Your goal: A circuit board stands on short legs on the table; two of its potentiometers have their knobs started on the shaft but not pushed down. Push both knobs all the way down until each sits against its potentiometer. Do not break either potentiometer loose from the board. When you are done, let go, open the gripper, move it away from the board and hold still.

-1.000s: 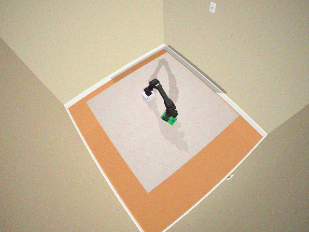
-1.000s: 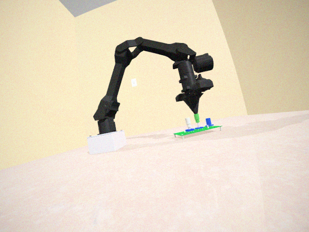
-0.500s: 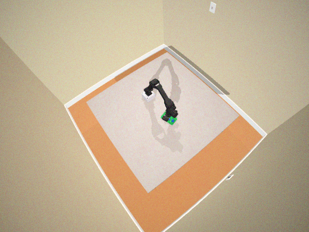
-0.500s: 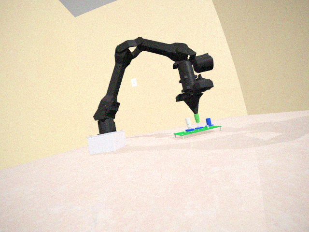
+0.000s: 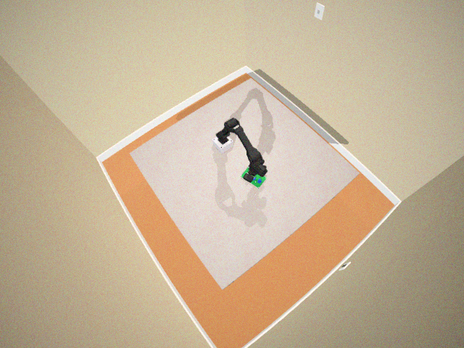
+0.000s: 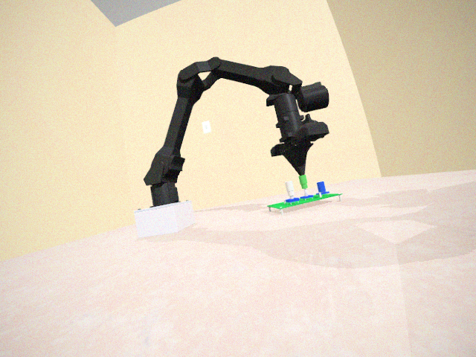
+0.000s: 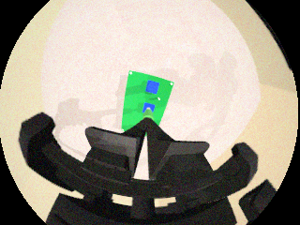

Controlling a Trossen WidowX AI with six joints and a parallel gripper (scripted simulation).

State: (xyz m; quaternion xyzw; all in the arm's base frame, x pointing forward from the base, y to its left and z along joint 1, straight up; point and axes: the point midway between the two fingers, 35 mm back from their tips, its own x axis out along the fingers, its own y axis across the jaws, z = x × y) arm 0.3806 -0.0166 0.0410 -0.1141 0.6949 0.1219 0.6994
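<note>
The green knob lies 2 cm below my gripper tip. Round my gripper tip: white knob: 4 cm behind, 3 cm to the right, 2 cm below.
</note>
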